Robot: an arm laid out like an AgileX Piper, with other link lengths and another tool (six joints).
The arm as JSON. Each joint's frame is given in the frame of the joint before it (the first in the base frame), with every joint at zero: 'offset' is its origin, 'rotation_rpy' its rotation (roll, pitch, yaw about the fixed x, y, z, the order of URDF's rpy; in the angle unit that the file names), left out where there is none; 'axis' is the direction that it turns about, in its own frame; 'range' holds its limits. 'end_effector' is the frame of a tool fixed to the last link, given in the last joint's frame.
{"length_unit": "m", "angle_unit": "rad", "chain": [
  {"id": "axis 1", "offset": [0.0, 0.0, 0.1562], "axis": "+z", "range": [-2.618, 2.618]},
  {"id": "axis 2", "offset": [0.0, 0.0, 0.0], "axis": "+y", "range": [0.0, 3.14]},
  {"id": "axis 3", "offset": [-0.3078, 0.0, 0.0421], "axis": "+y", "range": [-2.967, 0.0]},
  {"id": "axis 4", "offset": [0.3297, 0.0, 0.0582], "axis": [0.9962, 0.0, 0.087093], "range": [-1.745, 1.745]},
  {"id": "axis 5", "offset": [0.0, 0.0, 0.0], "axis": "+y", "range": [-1.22, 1.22]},
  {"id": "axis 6", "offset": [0.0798, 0.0, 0.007], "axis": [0.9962, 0.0, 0.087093], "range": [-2.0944, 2.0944]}
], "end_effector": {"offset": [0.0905, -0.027, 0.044], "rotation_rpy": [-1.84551, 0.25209, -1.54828]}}
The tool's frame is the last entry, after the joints.
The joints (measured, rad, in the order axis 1, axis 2, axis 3, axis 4, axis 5, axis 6), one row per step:
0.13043, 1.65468, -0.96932, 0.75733, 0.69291, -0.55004
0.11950, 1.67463, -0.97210, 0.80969, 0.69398, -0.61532
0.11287, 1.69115, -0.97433, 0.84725, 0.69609, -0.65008
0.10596, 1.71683, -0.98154, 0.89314, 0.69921, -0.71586
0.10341, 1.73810, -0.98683, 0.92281, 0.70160, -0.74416
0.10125, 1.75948, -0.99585, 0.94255, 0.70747, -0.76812
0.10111, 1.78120, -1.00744, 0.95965, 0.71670, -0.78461
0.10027, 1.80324, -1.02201, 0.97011, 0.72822, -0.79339
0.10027, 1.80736, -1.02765, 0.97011, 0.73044, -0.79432
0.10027, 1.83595, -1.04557, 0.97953, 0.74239, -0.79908
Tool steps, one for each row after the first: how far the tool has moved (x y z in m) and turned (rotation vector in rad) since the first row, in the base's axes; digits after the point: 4 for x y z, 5 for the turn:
0.0041, 0.0005, -0.0042, 0.02034, -0.00906, 0.01275
0.0066, 0.0010, -0.0085, 0.03881, -0.00771, 0.01317
0.0113, 0.0029, -0.0138, 0.05405, -0.01765, 0.03288
0.0140, 0.0044, -0.0197, 0.06811, -0.01324, 0.03557
0.0170, 0.0060, -0.0249, 0.07767, -0.00877, 0.04322
0.0198, 0.0087, -0.0297, 0.08940, -0.00080, 0.05051
0.0229, 0.0108, -0.0343, 0.09980, 0.00956, 0.05658
0.0243, 0.0112, -0.0342, 0.10070, 0.00895, 0.05874
0.0279, 0.0137, -0.0410, 0.11163, 0.02475, 0.06316

